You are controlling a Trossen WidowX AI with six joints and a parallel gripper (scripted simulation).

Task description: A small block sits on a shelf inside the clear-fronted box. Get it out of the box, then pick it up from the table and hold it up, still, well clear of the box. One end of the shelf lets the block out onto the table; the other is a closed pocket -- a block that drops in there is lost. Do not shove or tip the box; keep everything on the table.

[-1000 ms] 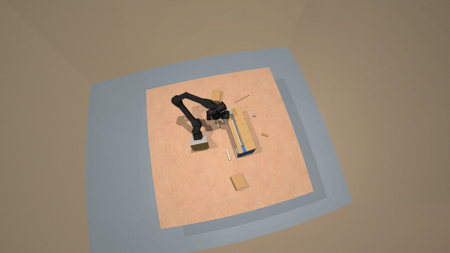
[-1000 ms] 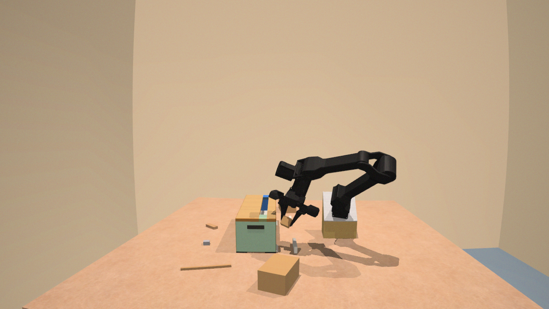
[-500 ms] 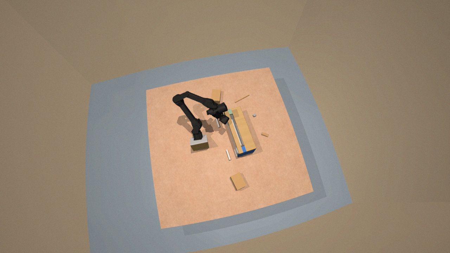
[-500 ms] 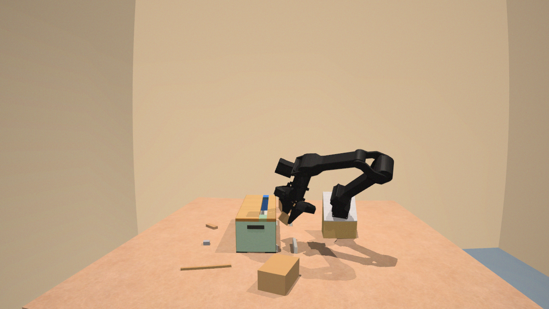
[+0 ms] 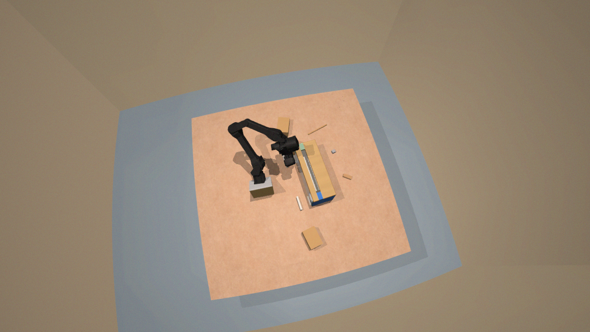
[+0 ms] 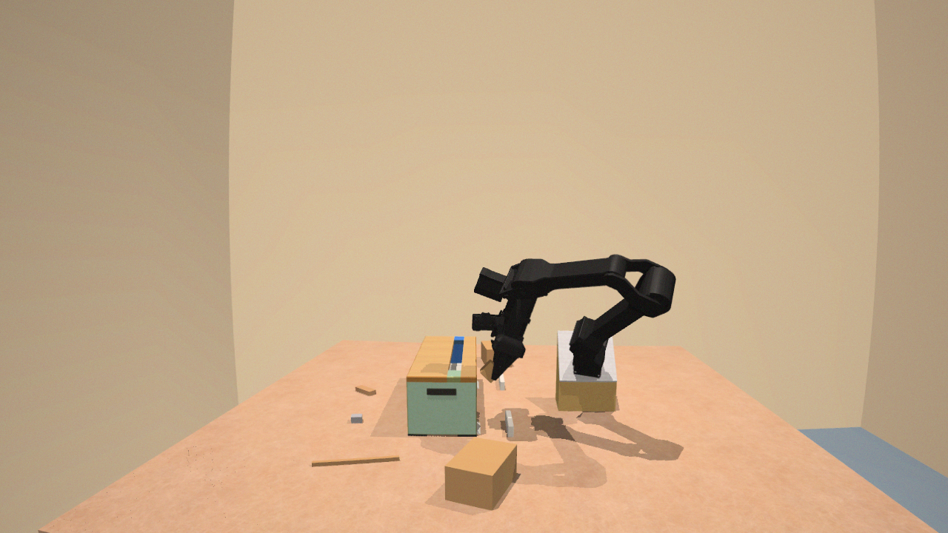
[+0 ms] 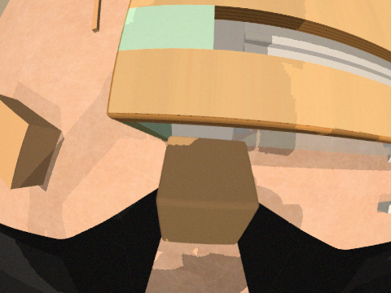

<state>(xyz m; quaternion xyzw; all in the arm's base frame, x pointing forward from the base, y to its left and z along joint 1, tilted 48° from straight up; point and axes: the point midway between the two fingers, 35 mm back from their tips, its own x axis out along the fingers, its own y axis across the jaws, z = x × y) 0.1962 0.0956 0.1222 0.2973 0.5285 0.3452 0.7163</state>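
Now: the small brown block 1 cm ahead of my gripper tip and 1 cm above it. Also, from my gripper tip: long box: 13 cm to the right, 10 cm ahead, 5 cm below; then thin stick: 22 cm to the left, 22 cm ahead, 11 cm below; then tan chip: 36 cm ahead, 15 cm to the right, 11 cm below.
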